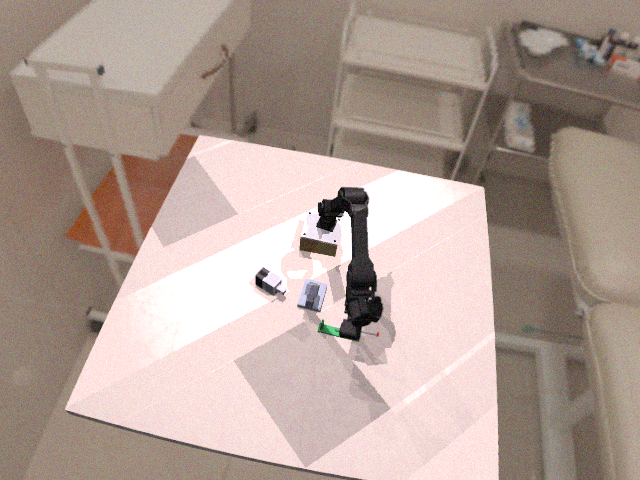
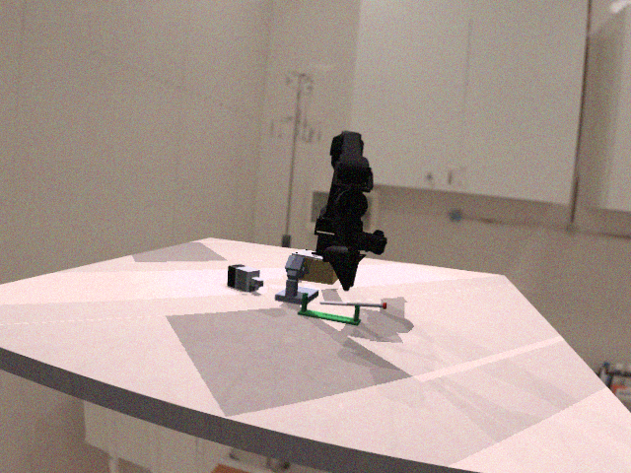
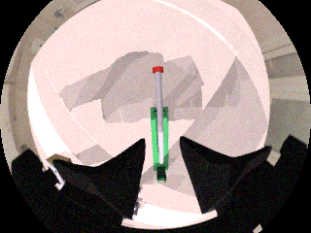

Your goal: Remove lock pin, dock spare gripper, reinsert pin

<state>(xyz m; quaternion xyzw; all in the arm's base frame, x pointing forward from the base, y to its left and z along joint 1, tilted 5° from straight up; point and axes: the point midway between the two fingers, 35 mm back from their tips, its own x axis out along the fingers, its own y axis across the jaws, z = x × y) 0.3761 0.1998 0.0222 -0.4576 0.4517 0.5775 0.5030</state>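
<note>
Right now the green rack is 50 mm below my gripper tip and 40 mm to the right of it. From my gripper tip the other things lie so: grey mount 160 mm to the right, 80 mm behind, 20 mm below; then spare gripper 310 mm to the right, 80 mm behind, 50 mm below.
</note>
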